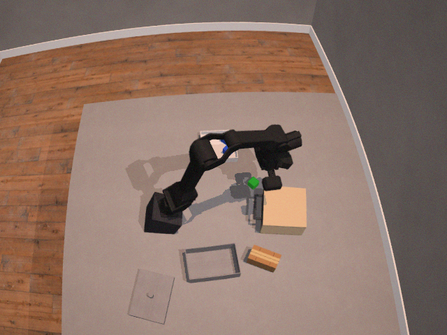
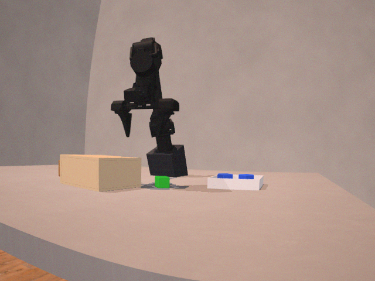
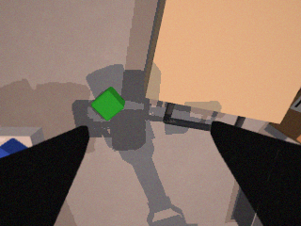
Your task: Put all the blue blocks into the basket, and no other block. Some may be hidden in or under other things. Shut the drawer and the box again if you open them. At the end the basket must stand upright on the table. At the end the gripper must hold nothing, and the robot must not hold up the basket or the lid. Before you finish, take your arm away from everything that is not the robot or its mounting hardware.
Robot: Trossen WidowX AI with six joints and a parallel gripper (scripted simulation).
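My gripper is now 50 cm past the knobbed lid, 30 cm to the left of it and 15 cm above it. Also, from my hand: green block 15 cm below, 6 cm to the left, 1 cm behind; then white basket 26 cm to the left, 16 cm below, 9 cm behind; then tan drawer cabinet 13 cm below, 11 cm to the right, 6 cm ahead.
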